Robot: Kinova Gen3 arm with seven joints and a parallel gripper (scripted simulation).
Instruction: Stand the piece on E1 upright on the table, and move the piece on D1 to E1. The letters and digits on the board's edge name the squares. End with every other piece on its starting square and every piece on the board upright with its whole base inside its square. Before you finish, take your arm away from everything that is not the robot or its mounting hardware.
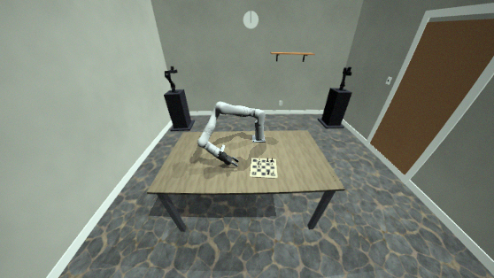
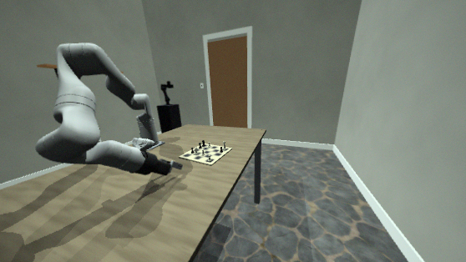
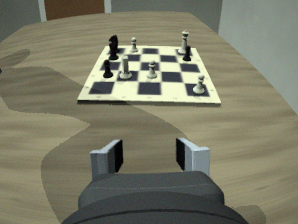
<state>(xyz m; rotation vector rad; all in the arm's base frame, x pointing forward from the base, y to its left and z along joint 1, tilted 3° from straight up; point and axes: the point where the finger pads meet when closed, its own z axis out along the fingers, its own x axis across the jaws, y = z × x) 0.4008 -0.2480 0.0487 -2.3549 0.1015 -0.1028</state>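
Now: hand 12 cm short of the white piece, 30 cm to the right of it and 1 cm above it. The rest, counted from my hand: chessboard 3 cm ahead, 23 cm to the left, 4 cm below.
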